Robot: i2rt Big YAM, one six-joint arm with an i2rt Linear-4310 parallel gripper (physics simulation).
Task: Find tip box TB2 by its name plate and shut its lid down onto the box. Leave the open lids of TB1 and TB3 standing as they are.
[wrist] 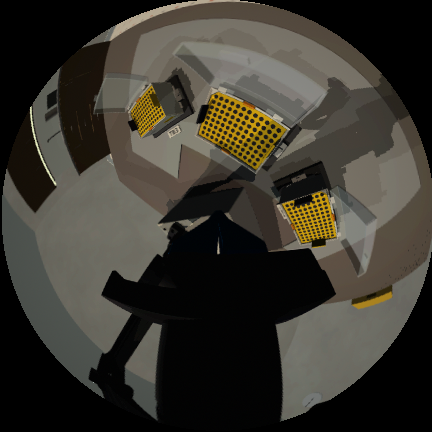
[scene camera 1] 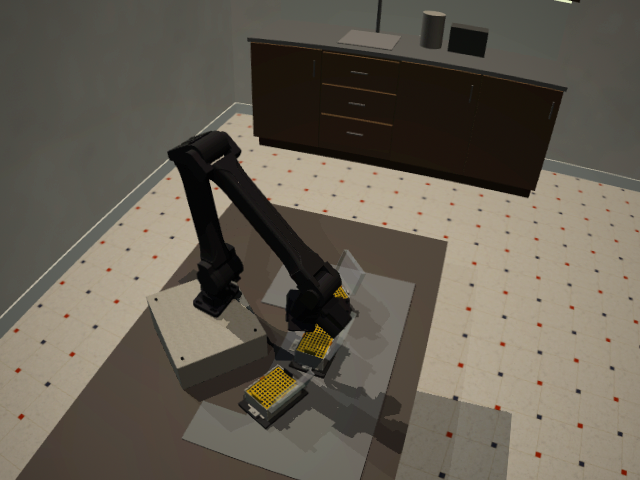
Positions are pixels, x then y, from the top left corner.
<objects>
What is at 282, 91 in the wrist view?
A clear lid.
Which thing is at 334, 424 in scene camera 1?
A grey mat.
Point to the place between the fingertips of my gripper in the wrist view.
At 217, 215
</objects>
